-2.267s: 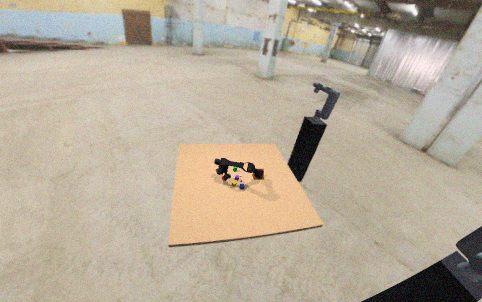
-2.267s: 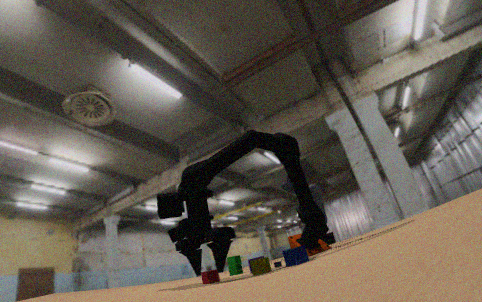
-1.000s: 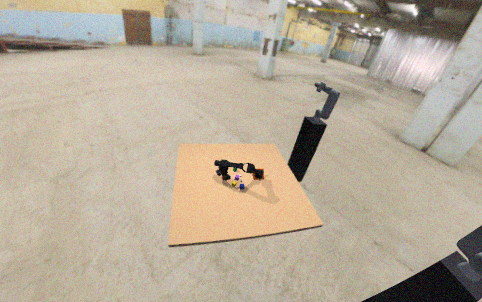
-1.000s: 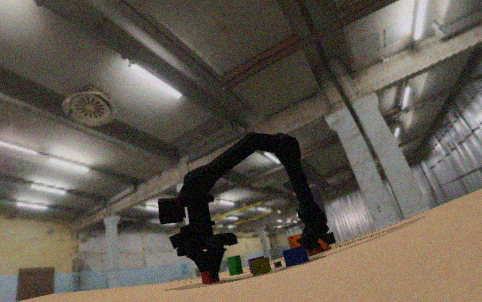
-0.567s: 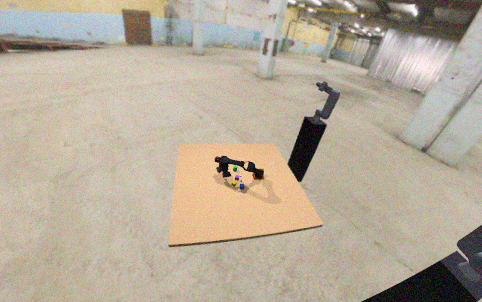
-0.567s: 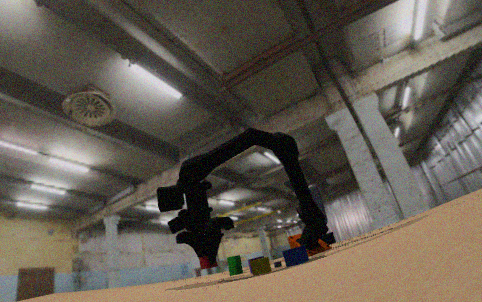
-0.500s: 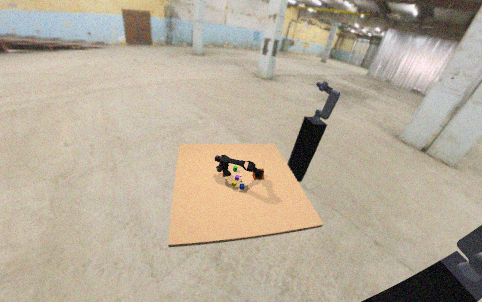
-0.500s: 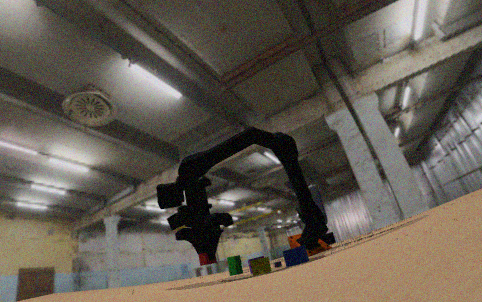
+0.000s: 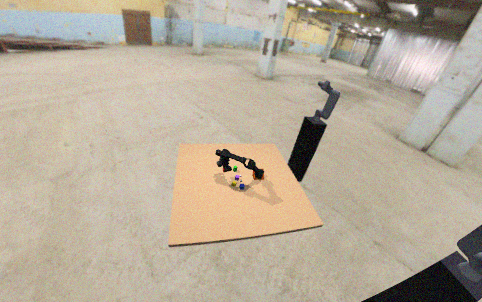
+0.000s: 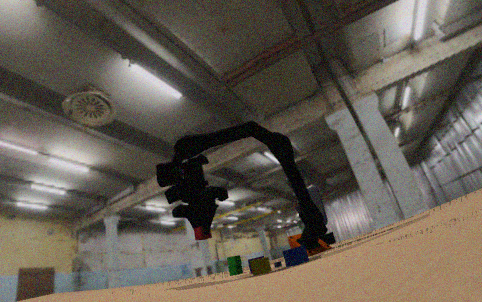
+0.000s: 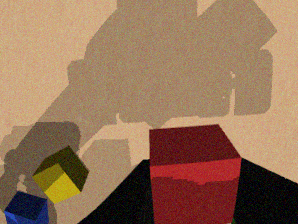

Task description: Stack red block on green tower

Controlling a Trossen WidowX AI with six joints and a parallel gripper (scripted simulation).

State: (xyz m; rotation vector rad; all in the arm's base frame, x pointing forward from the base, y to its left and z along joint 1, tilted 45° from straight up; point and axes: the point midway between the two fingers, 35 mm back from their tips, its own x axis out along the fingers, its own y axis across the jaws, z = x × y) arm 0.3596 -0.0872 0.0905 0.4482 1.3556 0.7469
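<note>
Right now my gripper tip is 140 mm past the purple block, 100 mm above it and 10 mm to the right of it. The rest, counted from my gripper tip: red block (10 mm above); blue block (160 mm behind, 130 mm to the left, 100 mm below).
</note>
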